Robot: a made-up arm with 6 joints.
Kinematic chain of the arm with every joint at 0, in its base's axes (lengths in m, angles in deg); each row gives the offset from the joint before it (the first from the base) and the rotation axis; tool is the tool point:
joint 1: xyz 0 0 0.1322 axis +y
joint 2: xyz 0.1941 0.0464 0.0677 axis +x
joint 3: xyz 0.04 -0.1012 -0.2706 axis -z
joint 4: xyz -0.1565 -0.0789 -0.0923 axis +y
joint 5: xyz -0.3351 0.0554 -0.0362 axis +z
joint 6: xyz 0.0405 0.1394 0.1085 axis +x
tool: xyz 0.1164 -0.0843 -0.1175
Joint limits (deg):
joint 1: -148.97..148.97
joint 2: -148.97..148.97
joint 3: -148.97..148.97
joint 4: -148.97..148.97
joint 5: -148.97..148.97
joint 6: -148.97..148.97
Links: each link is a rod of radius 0.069 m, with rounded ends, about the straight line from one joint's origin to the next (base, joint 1, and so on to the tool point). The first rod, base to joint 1, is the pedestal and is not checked.
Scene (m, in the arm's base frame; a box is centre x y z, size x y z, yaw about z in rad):
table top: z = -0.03
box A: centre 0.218 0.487 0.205 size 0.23 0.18 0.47 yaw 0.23
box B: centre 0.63 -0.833 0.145 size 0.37 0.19 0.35 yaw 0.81
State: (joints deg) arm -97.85 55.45 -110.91 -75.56 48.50 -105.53
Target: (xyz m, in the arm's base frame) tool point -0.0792 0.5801 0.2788
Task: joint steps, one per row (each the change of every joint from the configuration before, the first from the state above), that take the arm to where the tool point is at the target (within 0.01 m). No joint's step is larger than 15 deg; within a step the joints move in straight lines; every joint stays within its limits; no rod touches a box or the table.
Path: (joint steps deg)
1: -12.78 6.43 -7.25 4.81 3.17 11.19
2: -12.78 6.42 -7.24 4.80 3.18 11.19
3: -12.78 6.43 -7.25 4.81 3.17 11.18
4: -12.78 6.42 -7.25 4.80 3.18 11.19
5: 4.37 2.12 5.66 -13.23 -3.25 1.51
6: 4.36 2.11 5.65 -13.24 -3.26 1.51
7: 4.37 2.12 5.66 -13.23 -3.25 1.51
8: 4.37 2.11 5.66 -13.23 -3.25 1.50
9: 4.36 2.12 5.65 -13.23 -3.25 1.51
10: 4.37 2.11 5.66 -13.24 -3.25 1.51
11: 4.37 2.12 5.65 -13.23 -3.25 1.51

